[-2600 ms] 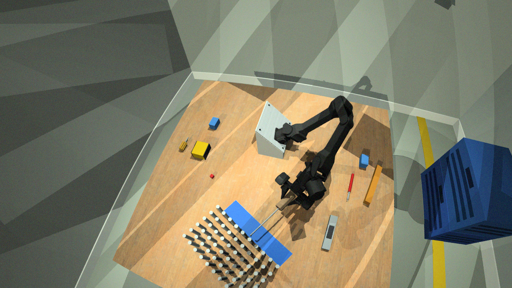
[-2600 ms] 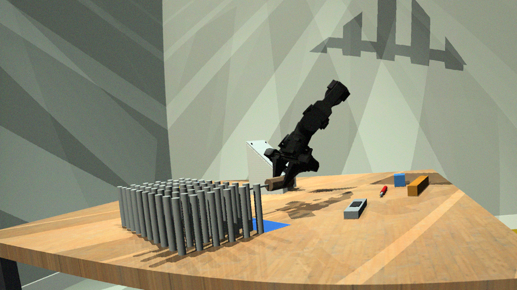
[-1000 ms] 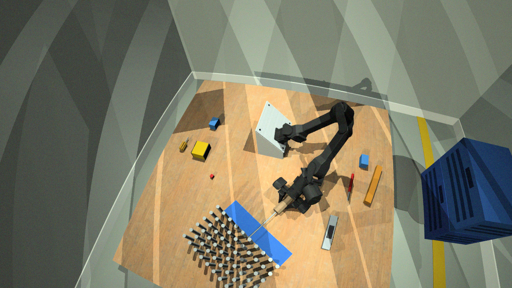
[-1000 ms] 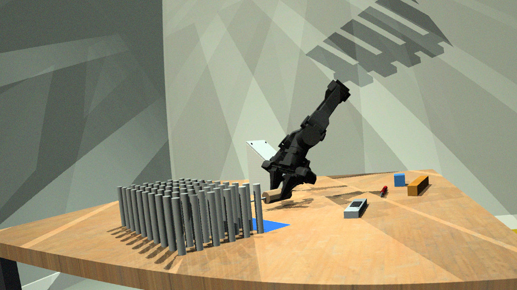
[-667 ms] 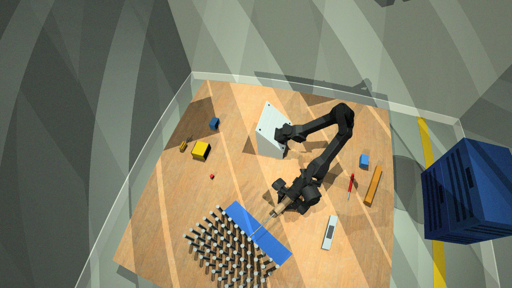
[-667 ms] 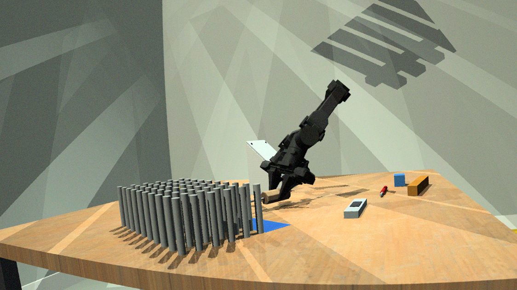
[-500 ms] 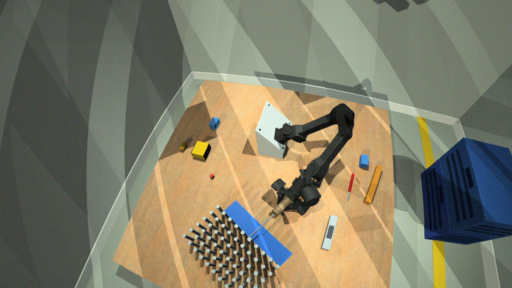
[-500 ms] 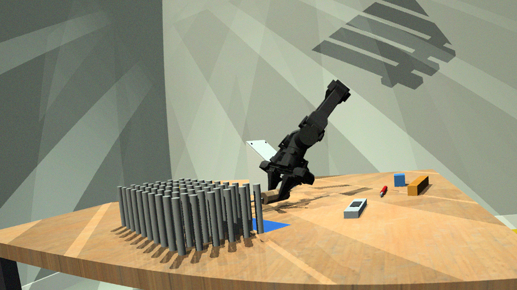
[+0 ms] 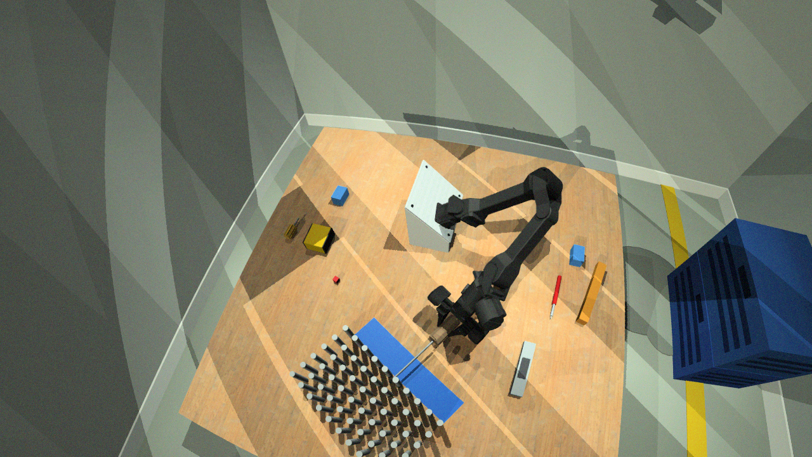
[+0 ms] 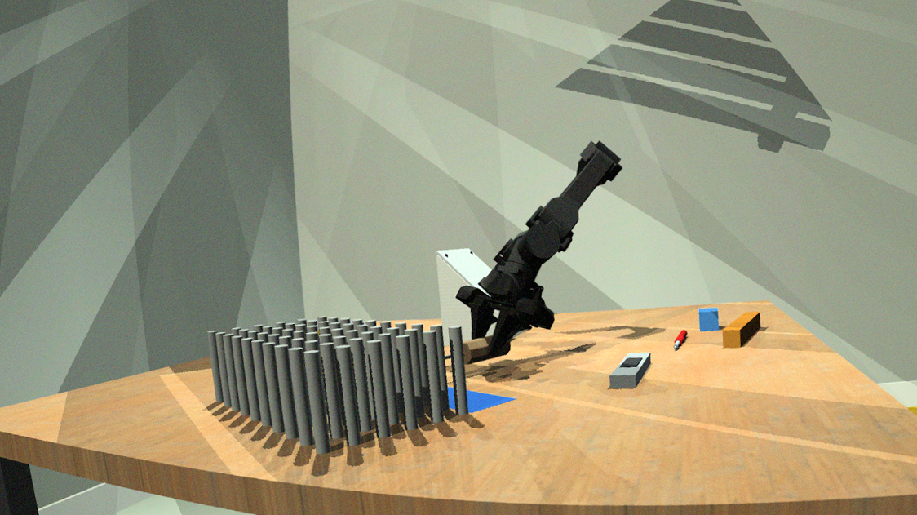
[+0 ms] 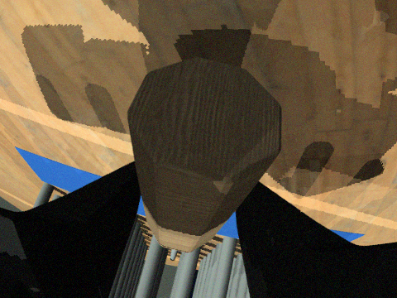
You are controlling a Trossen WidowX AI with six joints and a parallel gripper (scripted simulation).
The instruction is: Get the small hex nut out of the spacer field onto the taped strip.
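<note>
The blue taped strip is 12 cm ahead of my gripper tip, 9 cm to the right of it and 3 cm below it. Round my gripper tip: hook tool: 8 cm ahead, 6 cm to the right; then grey block: 24 cm to the left, 8 cm ahead, 2 cm below; then red screwdriver: 33 cm to the left, 13 cm behind, 3 cm below.
</note>
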